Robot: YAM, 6 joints.
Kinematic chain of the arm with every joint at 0, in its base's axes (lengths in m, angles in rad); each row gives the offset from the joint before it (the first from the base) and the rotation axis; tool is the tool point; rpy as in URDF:
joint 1: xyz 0 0 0.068 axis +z
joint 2: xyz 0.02 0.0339 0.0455 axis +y
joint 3: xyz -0.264 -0.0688 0 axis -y
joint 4: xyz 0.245 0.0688 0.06 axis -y
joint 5: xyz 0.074 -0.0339 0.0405 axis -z
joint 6: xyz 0.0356 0 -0.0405 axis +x
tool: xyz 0 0 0 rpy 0 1.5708 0
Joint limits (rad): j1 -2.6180..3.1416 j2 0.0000..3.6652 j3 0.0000..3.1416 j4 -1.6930..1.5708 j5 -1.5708..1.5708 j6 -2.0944..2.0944
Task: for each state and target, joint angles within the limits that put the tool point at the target. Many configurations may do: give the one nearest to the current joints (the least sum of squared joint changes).
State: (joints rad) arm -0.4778 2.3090 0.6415 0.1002 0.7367 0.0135
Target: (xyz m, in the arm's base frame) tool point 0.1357 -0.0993 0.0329
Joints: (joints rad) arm -0.4725 1.8210 0.3381 -0.0941 0.8462 0.0135
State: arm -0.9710 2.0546 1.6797 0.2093 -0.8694 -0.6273
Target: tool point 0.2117 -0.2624 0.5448
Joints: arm -0.9741 1.6097 1.8647 0.2617 -0.8901 -0.6273
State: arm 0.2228 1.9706 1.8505 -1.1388 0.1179 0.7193
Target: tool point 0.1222 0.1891 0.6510
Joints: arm 0.9965 1.6108 2.5675 -0.5939 -0.0040 0.7193
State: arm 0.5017 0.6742 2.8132 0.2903 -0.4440 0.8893
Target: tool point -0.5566 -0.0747 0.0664
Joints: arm 0.1676 0.1761 3.1416 1.0132 -0.5700 0.8893
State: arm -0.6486 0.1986 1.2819 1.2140 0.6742 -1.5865
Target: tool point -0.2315 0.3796 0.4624
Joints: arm -1.0601 0.3217 2.1346 0.9203 0.4798 -1.5865
